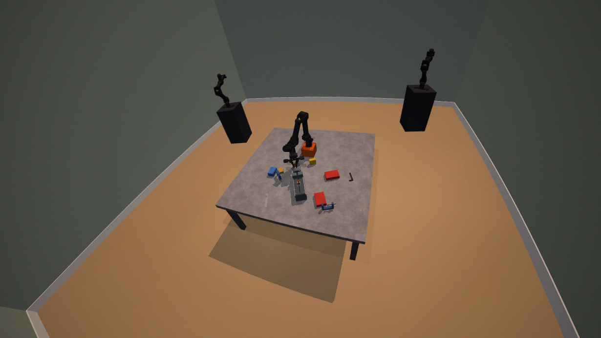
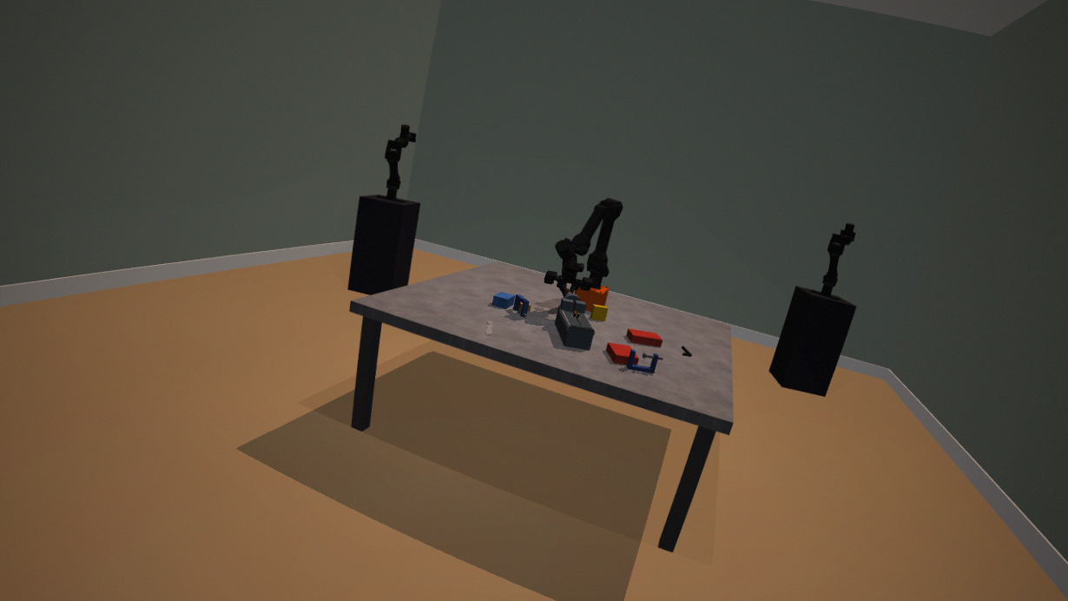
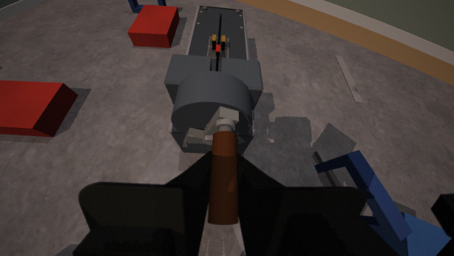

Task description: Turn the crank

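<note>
Right now the red pointer is 14 cm ahead of my gripper tip, 4 cm to the left of it and 1 cm below it. Round my gripper tip: yellow cube (16 cm behind, 14 cm to the left, 7 cm below); then blue block (25 cm to the right, 7 cm below, 5 cm behind); then brown crank handle (2 cm behind, 2 cm above).
</note>
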